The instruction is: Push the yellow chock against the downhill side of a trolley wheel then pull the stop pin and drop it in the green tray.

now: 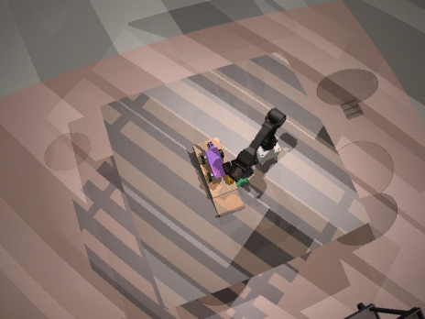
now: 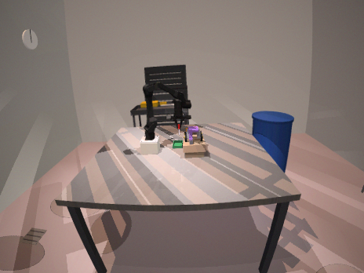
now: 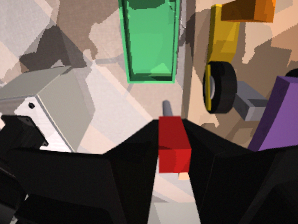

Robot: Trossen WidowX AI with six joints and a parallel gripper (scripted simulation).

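My gripper tip is 20 mm past the green tray, 30 mm to the right of it and 150 mm above it. Also, from my gripper tip: red-headed stop pin right at my gripper tip; yellow chock 50 mm ahead, 50 mm to the left, 60 mm below; purple trolley 110 mm ahead, 40 mm to the right, 30 mm below.
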